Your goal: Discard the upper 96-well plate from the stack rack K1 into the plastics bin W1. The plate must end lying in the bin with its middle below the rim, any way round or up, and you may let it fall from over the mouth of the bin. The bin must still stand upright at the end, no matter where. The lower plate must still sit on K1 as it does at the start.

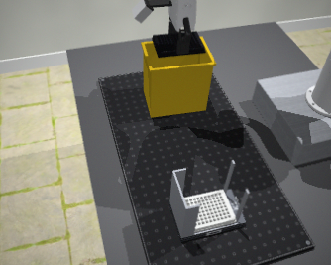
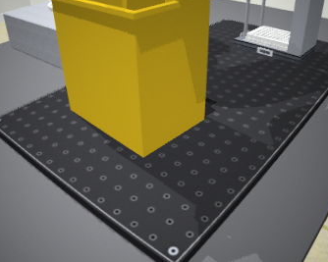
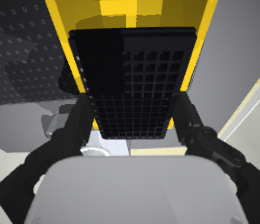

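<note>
The yellow plastics bin W1 lies 130 mm below my hand. From my hand the other things lie so: tall grey rack wall: 380 mm to the left, 170 mm ahead, 140 mm below; white 96-well plate: 390 mm to the left, 190 mm below, 100 mm ahead; black 96-well plate: 10 mm below.
</note>
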